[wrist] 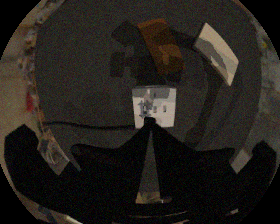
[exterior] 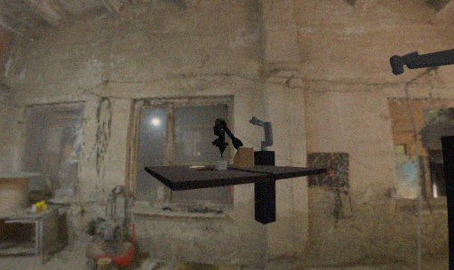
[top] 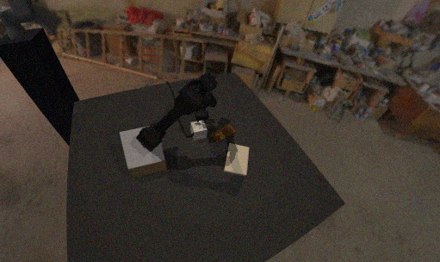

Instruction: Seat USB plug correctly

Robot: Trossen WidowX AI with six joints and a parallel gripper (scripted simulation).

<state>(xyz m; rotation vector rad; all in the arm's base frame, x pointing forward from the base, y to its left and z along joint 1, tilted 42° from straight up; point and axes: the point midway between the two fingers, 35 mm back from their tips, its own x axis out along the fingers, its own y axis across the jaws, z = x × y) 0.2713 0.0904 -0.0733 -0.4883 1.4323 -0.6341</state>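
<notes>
My gripper tip is now 20 mm above the USB plug. The rest, counted from my gripper tip: brown flat block 150 mm ahead, 130 mm below, 40 mm to the right; then cream block 240 mm to the right, 160 mm ahead, 130 mm below.
</notes>
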